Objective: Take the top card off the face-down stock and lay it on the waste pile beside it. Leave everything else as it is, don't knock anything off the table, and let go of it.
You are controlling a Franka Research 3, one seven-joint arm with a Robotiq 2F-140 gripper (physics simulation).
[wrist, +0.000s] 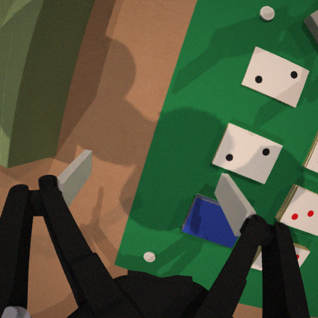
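Note:
The face-down stock, a blue-backed stack, lies near the lower left of the green mat; my right finger covers part of it. A white card with two black dots lies beside it, above it in view. A thicker stack with red dots on top lies to its right. I cannot tell which of these is the waste pile. My gripper is open and empty, above the mat's left edge. Its right finger overlaps the stock in view, and its left finger is over the brown table.
Another two-dot card lies further up the green mat. A card is partly hidden behind the right finger, and another shows at the right edge. White discs and a grey block are on the mat. A green box stands upper left.

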